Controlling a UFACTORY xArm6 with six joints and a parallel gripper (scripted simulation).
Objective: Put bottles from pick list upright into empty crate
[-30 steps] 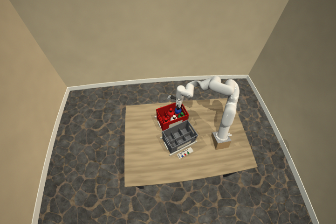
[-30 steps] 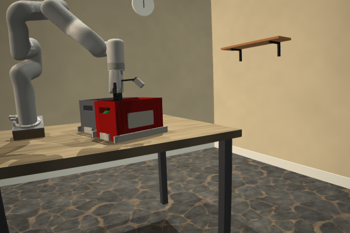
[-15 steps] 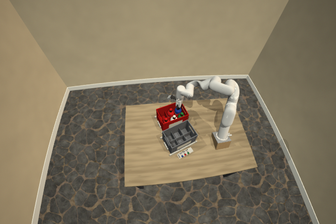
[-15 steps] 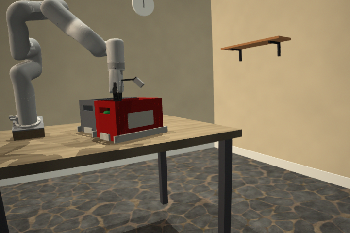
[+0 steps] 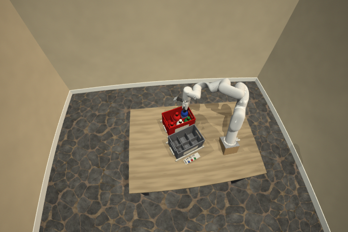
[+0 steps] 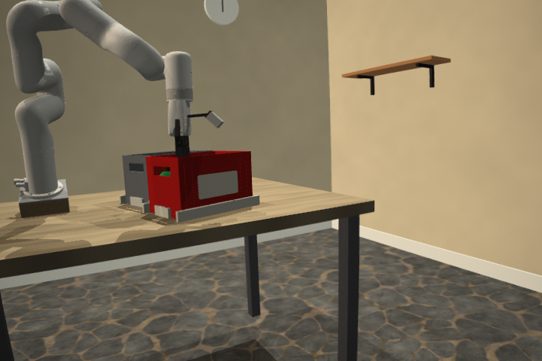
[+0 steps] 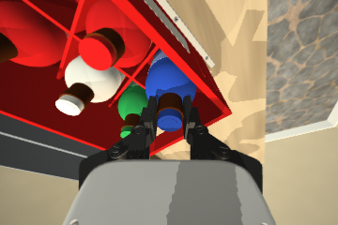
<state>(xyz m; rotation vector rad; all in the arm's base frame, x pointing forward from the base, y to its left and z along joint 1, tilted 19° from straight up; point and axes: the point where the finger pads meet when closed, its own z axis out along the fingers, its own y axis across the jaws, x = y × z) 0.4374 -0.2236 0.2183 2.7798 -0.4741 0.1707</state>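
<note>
My gripper is now 70 mm above the blue bottle. Also, from my hand: green-label bottle: 40 mm behind, 80 mm to the left, 90 mm below; then white-label bottle: 40 mm ahead, 120 mm to the left, 90 mm below; then red crate: 60 mm ahead, 80 mm to the left, 100 mm below.
</note>
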